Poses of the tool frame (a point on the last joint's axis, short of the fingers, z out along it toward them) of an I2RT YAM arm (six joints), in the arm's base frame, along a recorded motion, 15 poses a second.
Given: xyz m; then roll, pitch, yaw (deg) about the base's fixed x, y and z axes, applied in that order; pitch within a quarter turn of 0, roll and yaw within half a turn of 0.
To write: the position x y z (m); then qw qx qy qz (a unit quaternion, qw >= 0). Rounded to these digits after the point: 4 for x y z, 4 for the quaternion.
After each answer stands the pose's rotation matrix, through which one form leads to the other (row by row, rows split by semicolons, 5 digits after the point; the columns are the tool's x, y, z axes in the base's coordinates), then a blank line. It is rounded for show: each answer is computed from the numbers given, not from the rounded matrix.
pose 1, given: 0.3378, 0.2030, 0.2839, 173.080, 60.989, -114.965
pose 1, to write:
0.3378, 0.2030, 0.2839, 0.3992, -0.4882, 0.7088, 0.3161
-0.20469 -0.94443 0.25719; -0.43966 0.32347 0.83789; -0.87453 0.05843 -0.48144

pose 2, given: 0.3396, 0.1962, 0.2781, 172.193, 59.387, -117.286
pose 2, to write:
0.3396, 0.1962, 0.2781, 0.3913, -0.4798, 0.7225, 0.3077
-0.23345 -0.93408 0.27016; -0.45257 0.35029 0.82005; -0.86063 0.06917 -0.50452

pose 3, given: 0.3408, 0.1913, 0.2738, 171.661, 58.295, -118.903
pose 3, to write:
0.3408, 0.1913, 0.2738, 0.3861, -0.4732, 0.7322, 0.3016
-0.25401 -0.92582 0.27989; -0.46008 0.37020 0.80702; -0.85077 0.07622 -0.51999

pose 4, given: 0.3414, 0.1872, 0.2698, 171.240, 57.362, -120.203
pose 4, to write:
0.3414, 0.1872, 0.2698, 0.3814, -0.4678, 0.7401, 0.2966
-0.27132 -0.91868 0.28707; -0.46611 0.38636 0.79590; -0.84209 0.08214 -0.53304

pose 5, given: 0.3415, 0.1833, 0.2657, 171.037, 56.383, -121.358
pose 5, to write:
0.3415, 0.1833, 0.2657, 0.3769, -0.4625, 0.7480, 0.2907
-0.28810 -0.91102 0.29502; -0.47277 0.40324 0.78351; -0.83276 0.08626 -0.54688

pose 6, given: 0.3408, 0.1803, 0.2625, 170.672, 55.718, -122.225
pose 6, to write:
0.3408, 0.1803, 0.2625, 0.3731, -0.4590, 0.7532, 0.2879
-0.30036 -0.90619 0.29766; -0.47650 0.41290 0.77618; -0.82628 0.09130 -0.55582

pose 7, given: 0.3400, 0.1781, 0.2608, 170.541, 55.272, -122.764
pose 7, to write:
0.3400, 0.1781, 0.2608, 0.3708, -0.4565, 0.7567, 0.2855
-0.30830 -0.90257 0.30053; -0.47905 0.42024 0.77065; -0.82187 0.09362 -0.56194

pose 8, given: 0.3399, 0.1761, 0.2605, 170.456, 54.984, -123.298
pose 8, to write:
0.3399, 0.1761, 0.2605, 0.3698, -0.4536, 0.7597, 0.2834
-0.31502 -0.89881 0.30481; -0.47960 0.42790 0.76609; -0.81899 0.09514 -0.56586

